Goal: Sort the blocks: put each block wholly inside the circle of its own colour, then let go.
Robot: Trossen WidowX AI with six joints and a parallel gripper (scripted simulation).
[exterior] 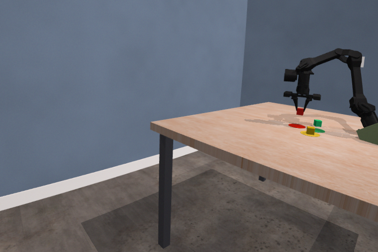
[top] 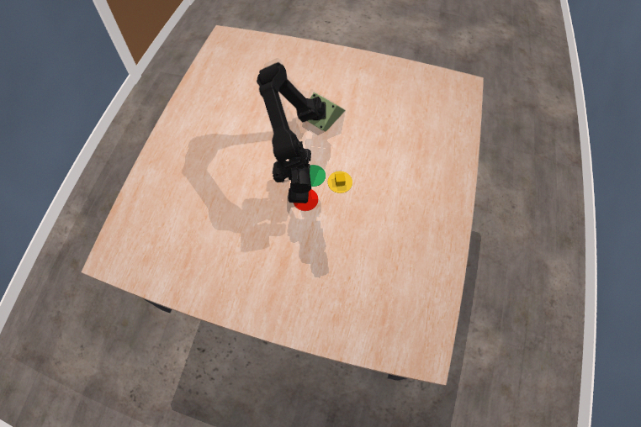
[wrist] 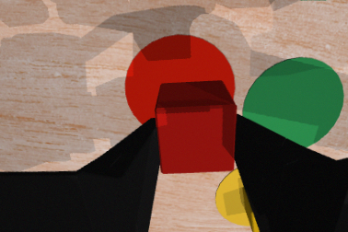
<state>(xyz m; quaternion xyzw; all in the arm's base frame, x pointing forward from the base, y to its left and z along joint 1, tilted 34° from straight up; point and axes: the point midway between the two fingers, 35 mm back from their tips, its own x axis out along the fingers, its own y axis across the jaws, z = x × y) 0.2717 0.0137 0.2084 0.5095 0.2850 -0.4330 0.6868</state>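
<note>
The red circle is 12 cm below my hand, 1 cm to the left of it and 1 cm ahead of it. Also, from my hand: green block 10 cm below, 10 cm behind, 7 cm to the right; green circle 12 cm below, 9 cm behind, 4 cm to the left; red block 4 cm below.
</note>
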